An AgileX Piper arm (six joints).
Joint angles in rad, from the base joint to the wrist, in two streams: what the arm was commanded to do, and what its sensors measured. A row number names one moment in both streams.
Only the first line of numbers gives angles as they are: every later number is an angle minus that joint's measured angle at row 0.
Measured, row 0:
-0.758 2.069 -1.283 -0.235 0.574 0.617
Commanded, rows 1 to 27:
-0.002 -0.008 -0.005 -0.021 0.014 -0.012
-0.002 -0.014 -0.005 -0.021 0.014 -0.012
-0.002 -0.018 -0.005 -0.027 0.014 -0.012
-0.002 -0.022 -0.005 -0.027 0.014 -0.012
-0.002 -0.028 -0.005 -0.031 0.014 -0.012
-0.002 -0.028 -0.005 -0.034 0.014 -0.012
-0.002 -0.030 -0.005 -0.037 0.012 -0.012
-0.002 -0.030 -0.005 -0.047 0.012 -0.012
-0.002 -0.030 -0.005 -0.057 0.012 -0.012
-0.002 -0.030 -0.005 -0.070 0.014 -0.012
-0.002 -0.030 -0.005 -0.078 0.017 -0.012
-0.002 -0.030 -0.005 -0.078 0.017 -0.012
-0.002 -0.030 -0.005 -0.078 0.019 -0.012
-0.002 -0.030 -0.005 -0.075 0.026 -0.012
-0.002 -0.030 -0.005 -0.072 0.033 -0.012
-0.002 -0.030 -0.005 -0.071 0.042 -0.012
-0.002 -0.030 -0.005 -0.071 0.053 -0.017
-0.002 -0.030 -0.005 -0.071 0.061 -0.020
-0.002 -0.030 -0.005 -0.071 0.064 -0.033
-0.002 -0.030 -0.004 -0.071 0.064 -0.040
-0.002 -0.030 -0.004 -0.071 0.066 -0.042
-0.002 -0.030 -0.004 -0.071 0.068 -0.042
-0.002 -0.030 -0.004 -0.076 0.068 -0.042
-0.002 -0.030 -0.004 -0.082 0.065 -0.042
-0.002 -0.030 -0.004 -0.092 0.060 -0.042
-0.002 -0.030 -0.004 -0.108 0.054 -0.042
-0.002 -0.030 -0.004 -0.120 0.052 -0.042
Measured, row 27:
0.000 -0.020 0.000 -0.069 0.060 -0.034
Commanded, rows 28 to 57:
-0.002 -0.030 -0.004 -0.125 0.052 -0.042
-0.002 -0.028 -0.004 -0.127 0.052 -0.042
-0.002 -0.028 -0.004 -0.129 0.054 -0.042
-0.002 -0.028 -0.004 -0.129 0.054 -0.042
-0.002 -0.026 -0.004 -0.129 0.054 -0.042
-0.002 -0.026 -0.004 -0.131 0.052 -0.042
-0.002 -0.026 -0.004 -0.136 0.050 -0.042
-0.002 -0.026 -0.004 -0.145 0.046 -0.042
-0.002 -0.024 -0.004 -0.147 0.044 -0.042
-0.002 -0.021 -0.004 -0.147 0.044 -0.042
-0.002 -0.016 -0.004 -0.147 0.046 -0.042
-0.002 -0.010 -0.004 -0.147 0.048 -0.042
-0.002 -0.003 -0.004 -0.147 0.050 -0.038
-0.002 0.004 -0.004 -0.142 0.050 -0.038
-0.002 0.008 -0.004 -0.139 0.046 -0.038
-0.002 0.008 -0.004 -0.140 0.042 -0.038
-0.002 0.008 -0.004 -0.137 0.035 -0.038
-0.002 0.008 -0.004 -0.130 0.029 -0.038
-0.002 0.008 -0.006 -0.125 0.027 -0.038
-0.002 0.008 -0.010 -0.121 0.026 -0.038
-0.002 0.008 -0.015 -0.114 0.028 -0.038
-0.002 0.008 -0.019 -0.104 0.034 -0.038
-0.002 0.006 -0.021 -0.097 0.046 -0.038
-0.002 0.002 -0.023 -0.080 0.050 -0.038
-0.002 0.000 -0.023 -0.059 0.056 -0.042
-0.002 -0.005 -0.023 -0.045 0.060 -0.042
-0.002 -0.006 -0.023 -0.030 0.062 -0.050
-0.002 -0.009 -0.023 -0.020 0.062 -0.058
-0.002 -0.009 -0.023 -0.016 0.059 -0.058
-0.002 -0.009 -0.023 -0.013 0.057 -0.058
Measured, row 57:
0.000 0.005 -0.016 -0.044 0.056 -0.043
